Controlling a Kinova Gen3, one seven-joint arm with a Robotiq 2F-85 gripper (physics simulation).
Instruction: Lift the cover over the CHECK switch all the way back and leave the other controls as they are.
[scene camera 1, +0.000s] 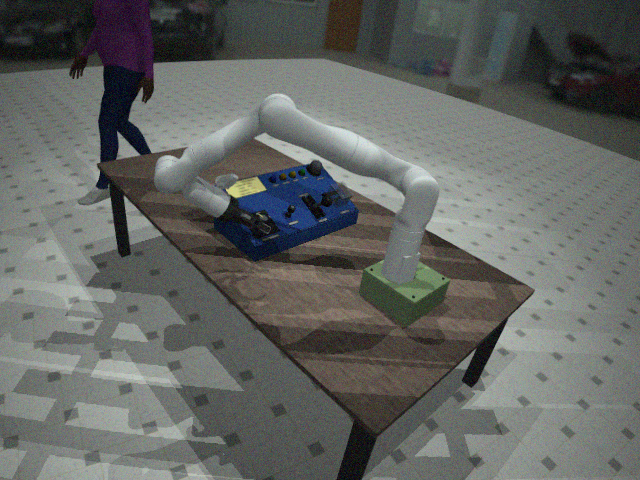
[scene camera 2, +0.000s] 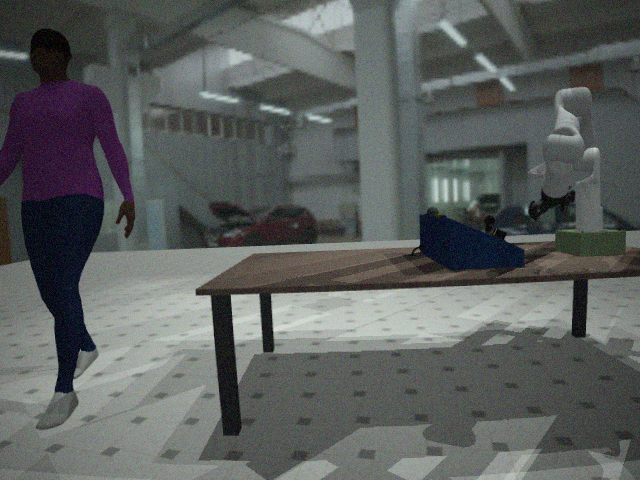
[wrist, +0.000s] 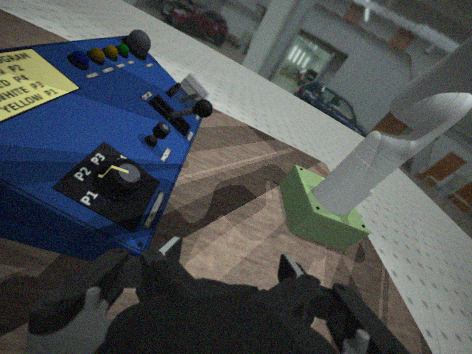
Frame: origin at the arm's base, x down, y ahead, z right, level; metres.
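Where they show: gripper, fingertip midpoint: (scene camera 1: 261, 228) (scene camera 2: 549, 215) (wrist: 230, 257); arm's base at its link origin: (scene camera 1: 396, 273) (scene camera 2: 588, 231) (wrist: 327, 200).
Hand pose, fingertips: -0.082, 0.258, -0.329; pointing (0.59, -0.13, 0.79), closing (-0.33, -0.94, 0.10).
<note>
Each offset is from my fingertips to the top centre of the thing, as dx, dy, dz. "spot": to the spot under its first point.
The blue control console {spot: +0.149, +0.120, +0.263} (scene camera 1: 310, 235) (scene camera 2: 454, 242) (wrist: 35, 142) stands on the table. A clear, pale flap {spot: +0.030, +0.178, +0.419} (scene camera 1: 341, 193) (wrist: 194, 87) at its far right side looks like the switch cover; its exact angle and the label by it are too small to read. My gripper (scene camera 1: 264, 225) (scene camera 2: 534, 210) (wrist: 230, 257) is open and empty. In the scene camera 1 view it shows over the console's near left corner, by the rotary knob, well away from the flap. In the wrist view the fingers are in front of the console's near edge.
The console also carries a rotary knob {+0.045, +0.141, +0.079} (wrist: 122, 177), a small toggle {+0.036, +0.171, +0.196} (scene camera 1: 291, 209) (wrist: 161, 130), a ball-ended lever {spot: +0.022, +0.134, +0.306} (wrist: 202, 108), coloured buttons and a grey dome {spot: -0.010, +0.345, +0.396} (scene camera 1: 314, 167) (wrist: 138, 43). A yellow note {spot: +0.017, +0.306, +0.093} (scene camera 1: 247, 187) (wrist: 35, 82) lies on it. The green arm base (scene camera 1: 403, 304) (scene camera 2: 590, 242) (wrist: 310, 225) stands apart.
</note>
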